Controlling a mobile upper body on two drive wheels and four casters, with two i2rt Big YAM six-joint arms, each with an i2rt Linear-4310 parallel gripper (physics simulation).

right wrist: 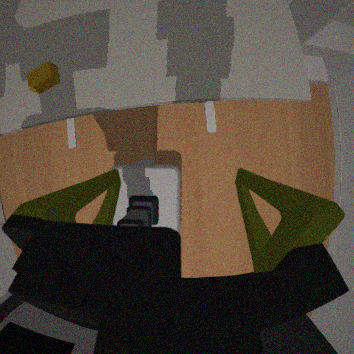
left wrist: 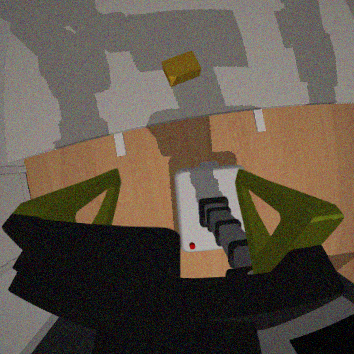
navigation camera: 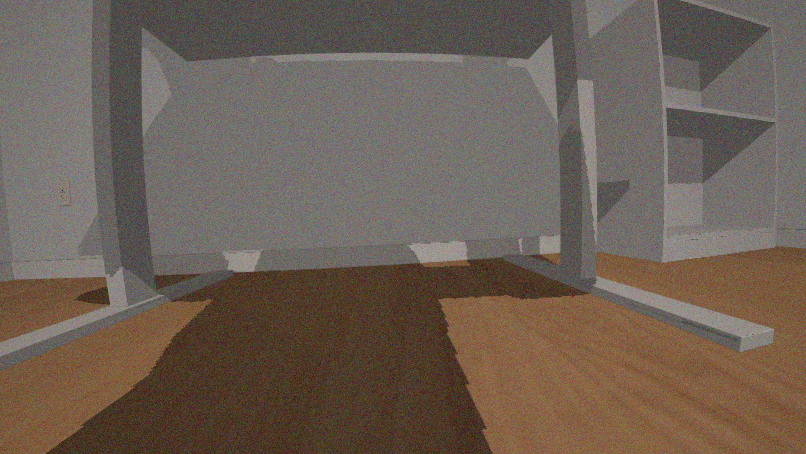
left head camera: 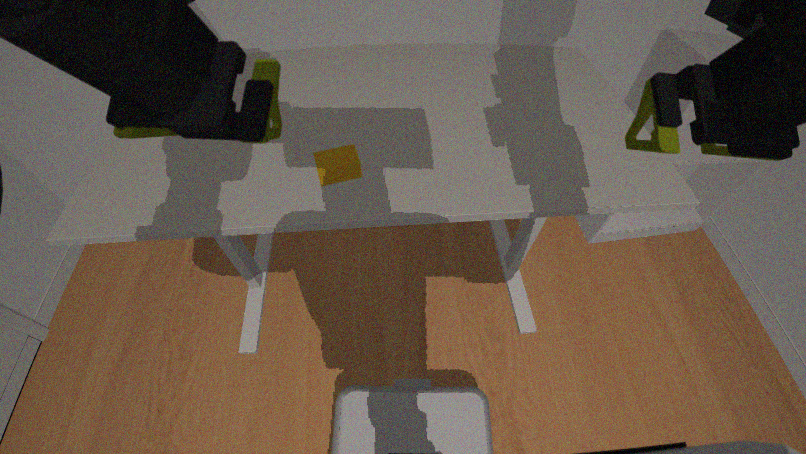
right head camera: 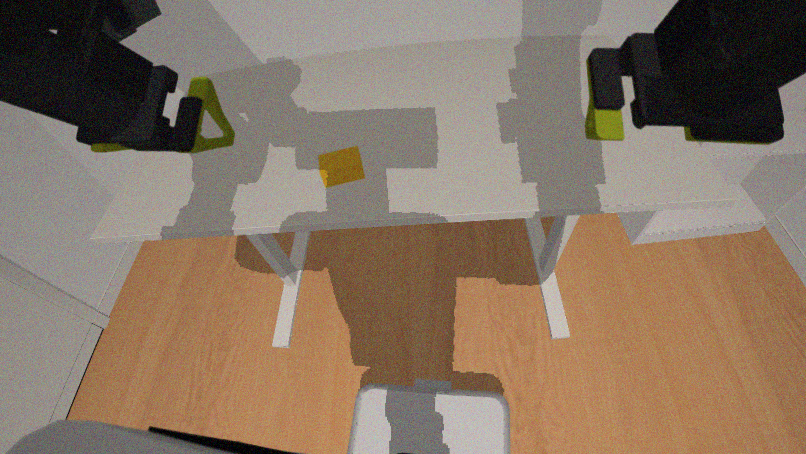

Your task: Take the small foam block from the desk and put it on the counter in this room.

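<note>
The small foam block is orange-yellow and lies flat on the white desk, mostly in shadow, left of the middle in the head views. My left gripper is open and empty, up and to the left of the block in the head views. My right gripper is open and empty, far to the right of the block. Neither touches it. I cannot identify the counter in any view.
My white base stands before the desk's front edge. In the navigation camera, the desk's legs have long feet along the floor. An open shelf unit stands right of the desk, near the wall.
</note>
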